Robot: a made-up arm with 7 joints.
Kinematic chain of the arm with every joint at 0, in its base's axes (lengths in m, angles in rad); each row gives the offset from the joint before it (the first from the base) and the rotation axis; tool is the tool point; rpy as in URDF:
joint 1: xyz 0 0 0.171 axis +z
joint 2: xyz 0 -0.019 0.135 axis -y
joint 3: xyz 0 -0.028 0.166 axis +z
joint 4: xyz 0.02 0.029 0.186 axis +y
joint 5: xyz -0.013 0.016 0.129 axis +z
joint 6: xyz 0 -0.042 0.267 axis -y
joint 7: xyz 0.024 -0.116 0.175 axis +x
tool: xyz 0 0 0 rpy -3.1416 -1.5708 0
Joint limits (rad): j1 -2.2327..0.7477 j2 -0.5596..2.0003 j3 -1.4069..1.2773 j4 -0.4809..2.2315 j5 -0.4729..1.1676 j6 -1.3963..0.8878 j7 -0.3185..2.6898
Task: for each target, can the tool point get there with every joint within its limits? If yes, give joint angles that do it. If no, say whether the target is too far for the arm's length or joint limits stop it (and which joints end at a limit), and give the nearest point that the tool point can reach.
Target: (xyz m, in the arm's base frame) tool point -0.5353 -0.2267 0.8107
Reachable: yes | joints -1.7570 0.0903 -0.7973 1.0776 0.5100 -0.4744 0.8403
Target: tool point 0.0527 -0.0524 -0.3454
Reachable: no: joint limits stop it (at a limit: joint 2, joint 4, joint 5) | nearest point 0.1750 -0.1740 0.0138 | short by 0.398 m
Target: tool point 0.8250 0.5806 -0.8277
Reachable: no: too far | nearest point 0.4736 0.4296 -0.3001 | short by 0.652 m
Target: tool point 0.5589 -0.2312 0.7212
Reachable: yes | joints -1.1354 -0.1519 0.9025 1.1166 0.9831 -0.0631 0.9729
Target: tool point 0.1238 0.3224 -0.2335
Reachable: no: joint limits stop it (at a limit: joint 2, joint 4, joint 5, joint 6) | nearest point 0.1796 0.4678 -0.3509 | short by 0.195 m
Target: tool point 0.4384 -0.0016 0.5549
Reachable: yes | joints -0.6388 0.1170 0.5812 1.4055 0.7566 -1.2094 1.2060
